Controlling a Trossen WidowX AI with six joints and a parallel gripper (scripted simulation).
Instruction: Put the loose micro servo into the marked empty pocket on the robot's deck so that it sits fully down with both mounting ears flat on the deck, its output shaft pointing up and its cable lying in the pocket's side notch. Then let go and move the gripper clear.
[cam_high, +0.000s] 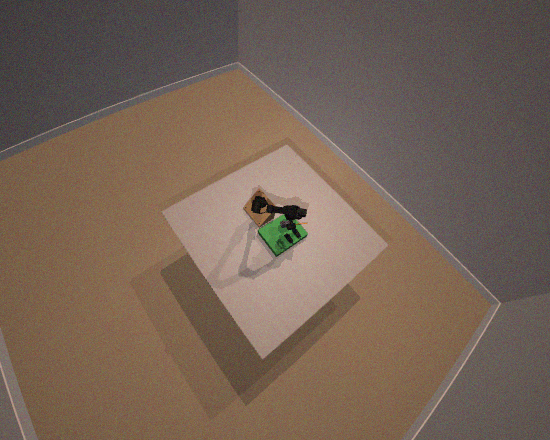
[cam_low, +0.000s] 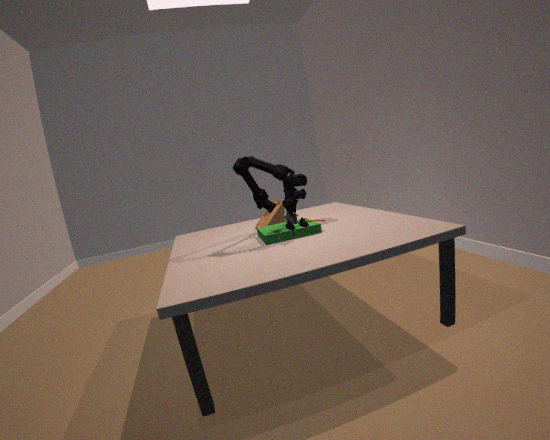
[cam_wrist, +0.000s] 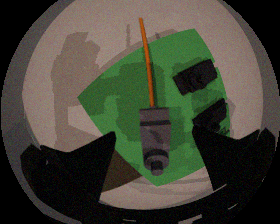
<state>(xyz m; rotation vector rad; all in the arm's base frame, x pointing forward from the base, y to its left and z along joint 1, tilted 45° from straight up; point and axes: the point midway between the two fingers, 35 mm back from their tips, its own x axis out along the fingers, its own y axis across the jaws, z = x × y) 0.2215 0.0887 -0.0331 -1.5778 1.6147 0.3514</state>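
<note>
Right now the green deck is 7 cm below my gripper tip, 5 cm to the right of it and 1 cm behind it.
</note>
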